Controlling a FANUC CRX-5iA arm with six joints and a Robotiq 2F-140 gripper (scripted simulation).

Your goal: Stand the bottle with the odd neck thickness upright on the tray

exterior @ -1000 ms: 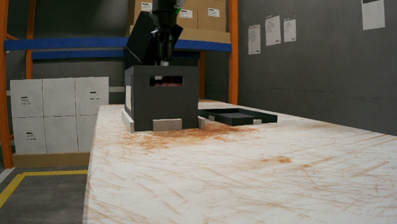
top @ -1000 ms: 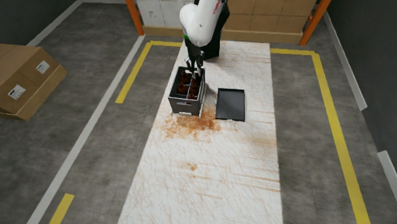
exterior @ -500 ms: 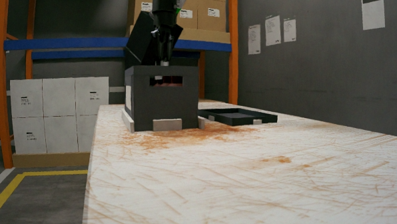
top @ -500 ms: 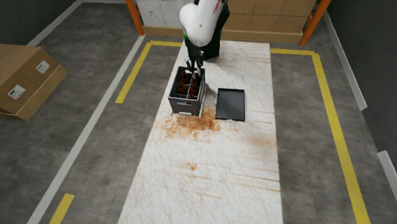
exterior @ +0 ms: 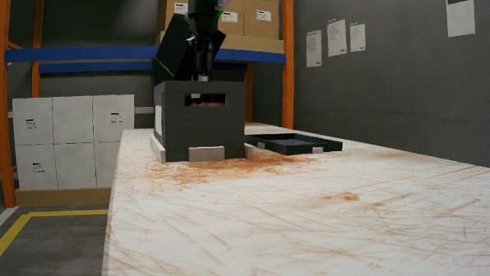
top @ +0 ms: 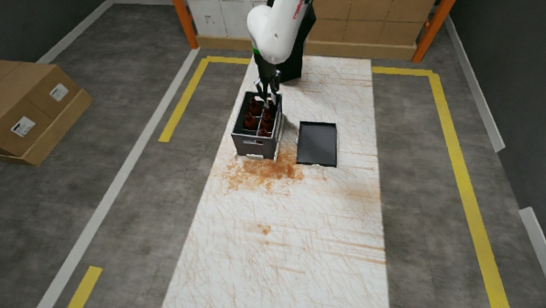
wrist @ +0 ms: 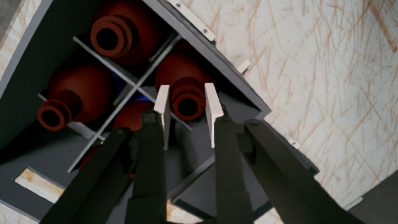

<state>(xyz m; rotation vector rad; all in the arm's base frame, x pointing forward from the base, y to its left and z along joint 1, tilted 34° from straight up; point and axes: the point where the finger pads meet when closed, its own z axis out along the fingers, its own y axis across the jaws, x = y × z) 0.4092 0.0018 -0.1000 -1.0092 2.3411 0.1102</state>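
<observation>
Now: hand 90 mm short of the grey crate, 30 mm to the left of it and 90 mm above it. Also, from my hand: dark tray: 70 mm ahead, 260 mm to the left, 160 mm below.
</observation>
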